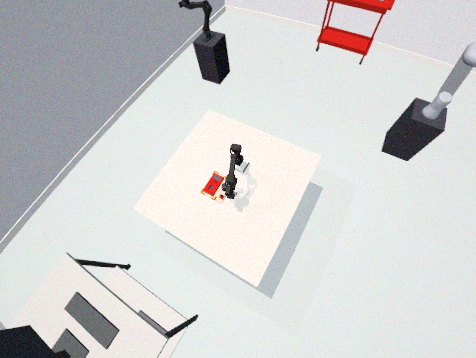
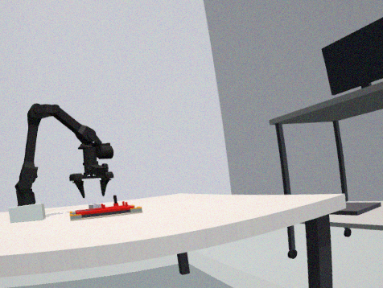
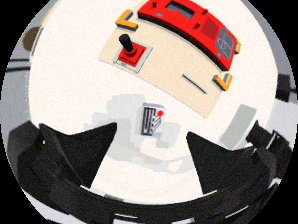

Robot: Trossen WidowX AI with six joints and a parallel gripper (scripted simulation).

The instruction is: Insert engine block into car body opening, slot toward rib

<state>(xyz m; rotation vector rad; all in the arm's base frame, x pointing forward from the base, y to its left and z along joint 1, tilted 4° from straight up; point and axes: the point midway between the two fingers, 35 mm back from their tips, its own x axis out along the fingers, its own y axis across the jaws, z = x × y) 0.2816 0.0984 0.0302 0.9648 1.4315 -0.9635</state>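
The grey engine block lies 50 mm below my gripper tip.
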